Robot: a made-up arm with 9 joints. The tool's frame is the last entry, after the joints.
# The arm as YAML. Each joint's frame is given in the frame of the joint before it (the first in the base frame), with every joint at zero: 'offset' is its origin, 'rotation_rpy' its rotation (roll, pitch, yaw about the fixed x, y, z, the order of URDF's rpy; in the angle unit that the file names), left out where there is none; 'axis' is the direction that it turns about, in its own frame. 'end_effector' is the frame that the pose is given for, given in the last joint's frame.
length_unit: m
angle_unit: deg
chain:
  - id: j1
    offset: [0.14, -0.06, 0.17]
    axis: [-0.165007, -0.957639, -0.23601]
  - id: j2
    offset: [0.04, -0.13, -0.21]
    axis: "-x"
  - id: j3
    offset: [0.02, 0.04, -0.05]
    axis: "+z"
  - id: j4
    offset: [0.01, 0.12, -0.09]
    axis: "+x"
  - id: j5
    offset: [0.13, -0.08, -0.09]
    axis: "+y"
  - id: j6
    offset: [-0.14, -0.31, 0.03]
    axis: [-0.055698, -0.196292, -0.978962]
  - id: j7
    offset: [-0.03, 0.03, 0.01]
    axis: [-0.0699, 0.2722, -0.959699]
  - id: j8
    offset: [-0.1, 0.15, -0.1]
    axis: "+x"
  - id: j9
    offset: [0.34, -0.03, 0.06]
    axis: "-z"
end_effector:
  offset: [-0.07, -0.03, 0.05]
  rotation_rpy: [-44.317, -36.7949, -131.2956]
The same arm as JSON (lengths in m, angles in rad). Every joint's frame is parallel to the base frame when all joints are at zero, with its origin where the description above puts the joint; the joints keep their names.
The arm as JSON. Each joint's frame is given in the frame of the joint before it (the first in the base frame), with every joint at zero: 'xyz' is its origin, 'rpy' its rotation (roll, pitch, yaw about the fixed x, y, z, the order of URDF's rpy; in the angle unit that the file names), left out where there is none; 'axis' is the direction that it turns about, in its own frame. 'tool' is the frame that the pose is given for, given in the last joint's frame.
{
  "units": {
    "length": "m",
    "angle": "rad"
  },
  "joints": [
    {
      "name": "j1",
      "type": "revolute",
      "origin": {
        "xyz": [
          0.14,
          -0.06,
          0.17
        ]
      },
      "axis": [
        -0.165007,
        -0.957639,
        -0.23601
      ]
    },
    {
      "name": "j2",
      "type": "revolute",
      "origin": {
        "xyz": [
          0.04,
          -0.13,
          -0.21
        ]
      },
      "axis": [
        -1.0,
        0.0,
        0.0
      ]
    },
    {
      "name": "j3",
      "type": "revolute",
      "origin": {
        "xyz": [
          0.02,
          0.04,
          -0.05
        ]
      },
      "axis": [
        0.0,
        0.0,
        1.0
      ]
    },
    {
      "name": "j4",
      "type": "revolute",
      "origin": {
        "xyz": [
          0.01,
          0.12,
          -0.09
        ]
      },
      "axis": [
        1.0,
        0.0,
        0.0
      ]
    },
    {
      "name": "j5",
      "type": "revolute",
      "origin": {
        "xyz": [
          0.13,
          -0.08,
          -0.09
        ]
      },
      "axis": [
        0.0,
        1.0,
        0.0
      ]
    },
    {
      "name": "j6",
      "type": "revolute",
      "origin": {
        "xyz": [
          -0.14,
          -0.31,
          0.03
        ]
      },
      "axis": [
        -0.055698,
        -0.196292,
        -0.978962
      ]
    },
    {
      "name": "j7",
      "type": "revolute",
      "origin": {
        "xyz": [
          -0.03,
          0.03,
          0.01
        ]
      },
      "axis": [
        -0.0699,
        0.2722,
        -0.959699
      ]
    },
    {
      "name": "j8",
      "type": "revolute",
      "origin": {
        "xyz": [
          -0.1,
          0.15,
          -0.1
        ]
      },
      "axis": [
        1.0,
        0.0,
        0.0
      ]
    },
    {
      "name": "j9",
      "type": "revolute",
      "origin": {
        "xyz": [
          0.34,
          -0.03,
          0.06
        ]
      },
      "axis": [
        0.0,
        0.0,
        -1.0
      ]
    }
  ],
  "tool": {
    "origin": {
      "xyz": [
        -0.07,
        -0.03,
        0.05
      ],
      "rpy": [
        -0.7735,
        -0.6422,
        -2.2915
      ]
    }
  }
}

